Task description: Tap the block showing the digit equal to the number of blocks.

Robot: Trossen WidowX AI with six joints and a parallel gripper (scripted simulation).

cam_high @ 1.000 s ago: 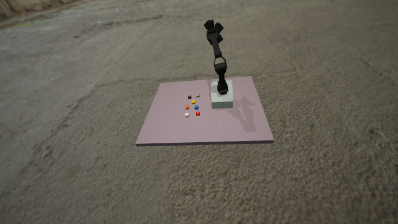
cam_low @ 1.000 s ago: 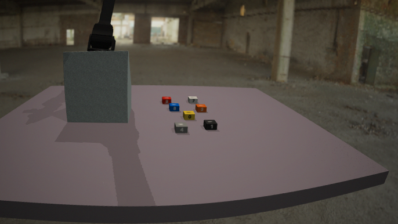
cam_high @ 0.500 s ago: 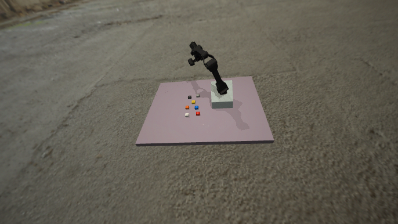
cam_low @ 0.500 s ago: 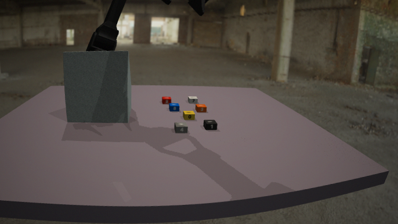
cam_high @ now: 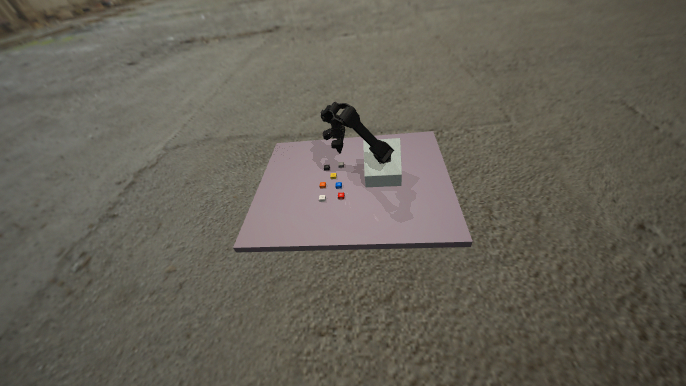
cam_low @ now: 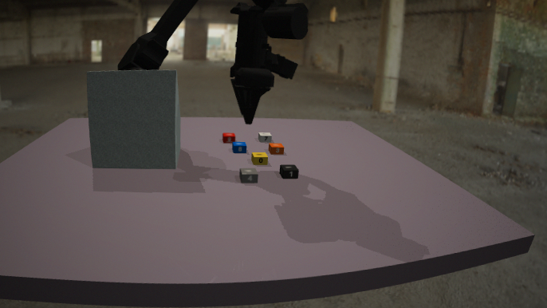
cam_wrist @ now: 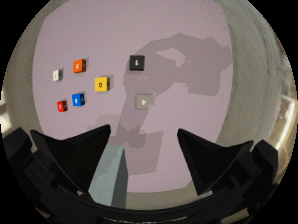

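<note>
The white block lies 28 cm to the left of my gripper tip, 12 cm ahead of it and 11 cm below it. Round my gripper tip: grey block 11 cm below, 1 cm ahead; then yellow block 11 cm below, 10 cm to the left, 6 cm ahead; then black block 11 cm below, 10 cm ahead, 1 cm to the left.
</note>
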